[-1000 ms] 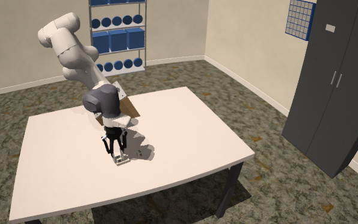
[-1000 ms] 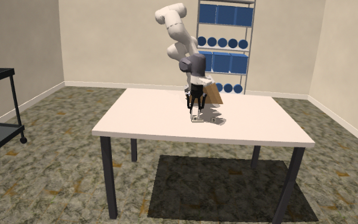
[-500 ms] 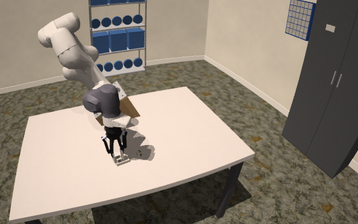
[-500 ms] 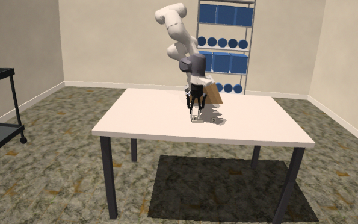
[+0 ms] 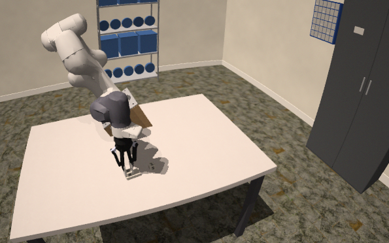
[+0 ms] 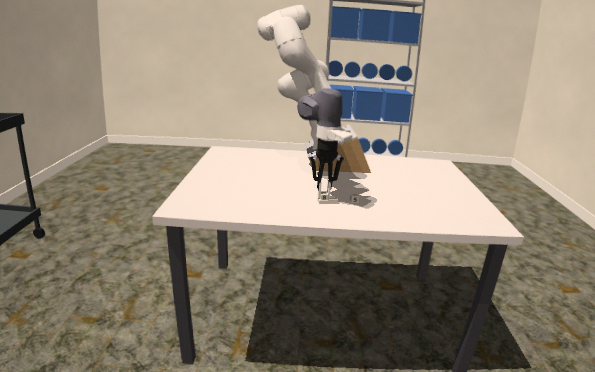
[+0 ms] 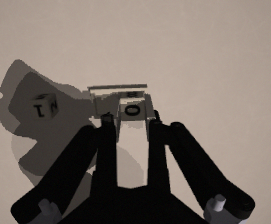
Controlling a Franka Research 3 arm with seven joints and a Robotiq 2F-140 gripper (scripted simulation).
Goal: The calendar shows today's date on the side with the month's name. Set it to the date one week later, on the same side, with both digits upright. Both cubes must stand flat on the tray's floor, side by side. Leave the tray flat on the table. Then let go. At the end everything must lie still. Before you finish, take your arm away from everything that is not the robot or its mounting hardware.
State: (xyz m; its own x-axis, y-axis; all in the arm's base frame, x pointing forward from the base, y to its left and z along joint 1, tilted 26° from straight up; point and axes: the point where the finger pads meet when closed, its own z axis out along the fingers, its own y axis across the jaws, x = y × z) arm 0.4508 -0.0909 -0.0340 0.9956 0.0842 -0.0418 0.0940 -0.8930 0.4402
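The grey tray lies 20 mm to the left of my hand and 40 mm below it. From my hand the other things lie so: cube (10 mm behind, 120 mm to the left, 40 mm below).
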